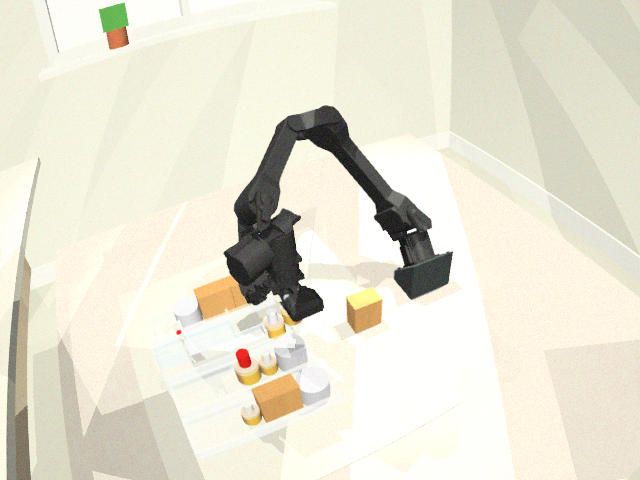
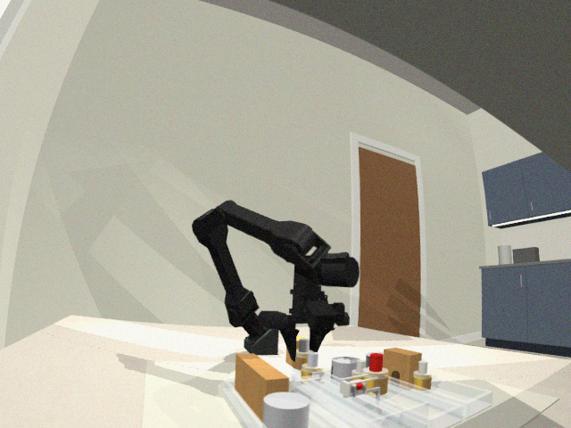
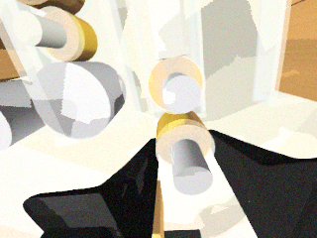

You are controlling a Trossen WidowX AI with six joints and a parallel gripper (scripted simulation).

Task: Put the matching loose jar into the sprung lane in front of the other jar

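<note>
The clear-walled lane lies 180 mm ahead of my gripper tip, 20 mm to the right of it and 30 mm below it. Also, from my gripper tip: red mark (230 mm ahead, 40 mm to the right, 20 mm above).
</note>
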